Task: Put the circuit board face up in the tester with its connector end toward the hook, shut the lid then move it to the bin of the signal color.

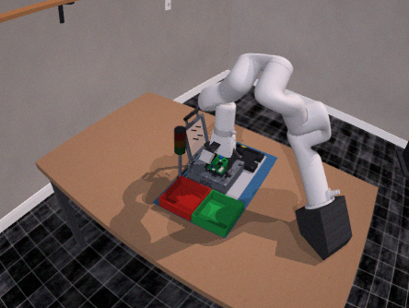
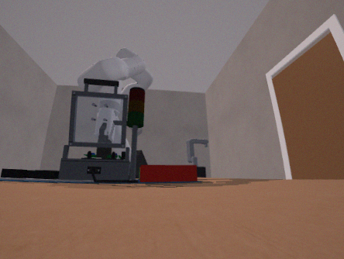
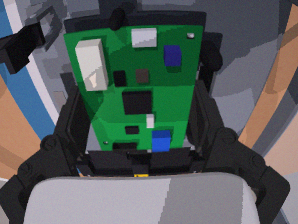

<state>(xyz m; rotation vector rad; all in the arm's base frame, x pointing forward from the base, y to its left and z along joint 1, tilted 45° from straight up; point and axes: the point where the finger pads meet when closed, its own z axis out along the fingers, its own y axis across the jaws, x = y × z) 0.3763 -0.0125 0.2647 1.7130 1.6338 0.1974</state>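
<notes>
The green circuit board lies right at my hand. Also, from my hand: tester lid 12 cm ahead, 3 cm to the right, 10 cm above; black latch block 5 cm behind, 7 cm to the left; tester plate 1 cm ahead, 1 cm below.
</notes>
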